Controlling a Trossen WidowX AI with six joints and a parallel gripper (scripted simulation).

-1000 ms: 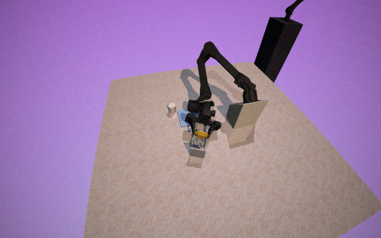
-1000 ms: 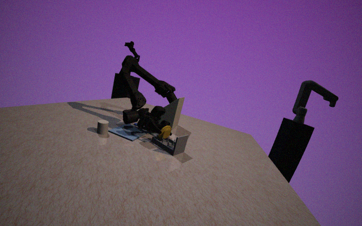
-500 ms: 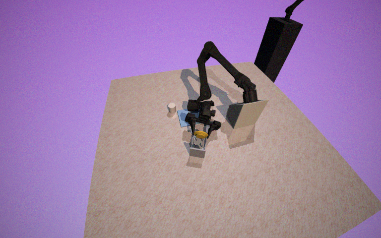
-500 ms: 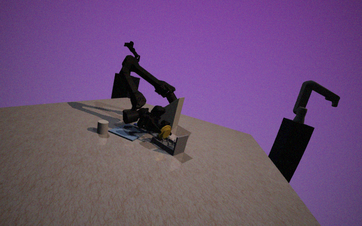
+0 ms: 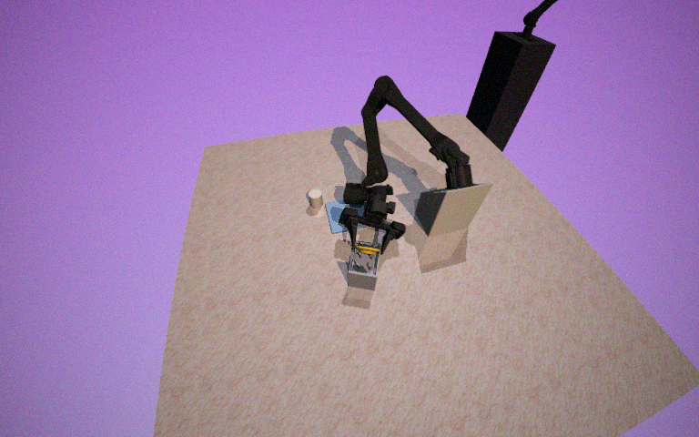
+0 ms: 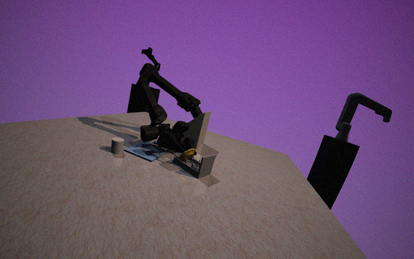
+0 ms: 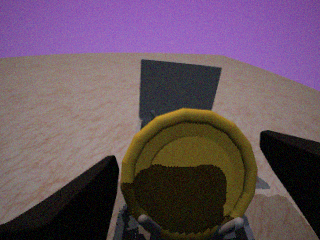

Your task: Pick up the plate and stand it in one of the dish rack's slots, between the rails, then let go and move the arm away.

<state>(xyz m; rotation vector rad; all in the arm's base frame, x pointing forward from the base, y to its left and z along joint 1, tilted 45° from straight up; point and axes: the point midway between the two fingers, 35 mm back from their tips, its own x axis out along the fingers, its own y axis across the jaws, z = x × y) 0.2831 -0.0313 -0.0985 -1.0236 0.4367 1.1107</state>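
Now: gripper tip 1 cm to the left of the yellow plate and 1 cm above it. From my gripper tip the other things lie so: blue mat (18 cm to the right, 5 cm below); then blue spoon (19 cm to the right, 10 cm behind, 5 cm below); then grey dish rack (3 cm below, 2 cm to the left, 1 cm ahead).
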